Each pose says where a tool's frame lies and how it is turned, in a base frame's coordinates. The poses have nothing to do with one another.
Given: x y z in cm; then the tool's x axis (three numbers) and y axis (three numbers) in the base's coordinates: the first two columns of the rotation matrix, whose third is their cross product.
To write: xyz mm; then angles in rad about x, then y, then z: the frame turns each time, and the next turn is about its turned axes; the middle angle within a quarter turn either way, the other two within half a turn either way. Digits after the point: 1 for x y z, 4 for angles.
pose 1, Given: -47.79, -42.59, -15.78, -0.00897, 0.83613, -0.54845, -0.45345, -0.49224, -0.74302
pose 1, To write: -477.9, -425.9, -157.8, -0.5629, -1.1001, 1.5906
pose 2, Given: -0.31, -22.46, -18.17, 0.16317, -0.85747, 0.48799, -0.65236, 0.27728, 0.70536
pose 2, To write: -3.1, -224.6, -181.7, 2.4412, -0.8333, 1.3257
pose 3, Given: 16.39, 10.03, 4.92, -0.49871, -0.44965, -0.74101, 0.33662, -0.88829, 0.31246
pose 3, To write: 163.9, 100.3, 49.2, 0.1562, -0.9252, -2.5479
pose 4, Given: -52.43, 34.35, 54.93, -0.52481, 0.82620, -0.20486, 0.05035, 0.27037, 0.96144
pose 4, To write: -524.3, 343.5, 549.3, -1.9263, 1.0155, -3.0460
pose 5, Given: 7.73, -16.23, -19.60, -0.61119, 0.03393, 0.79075, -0.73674, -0.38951, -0.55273
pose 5, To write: 77.3, -162.3, -196.0, 1.2924, 0.2934, 2.2633
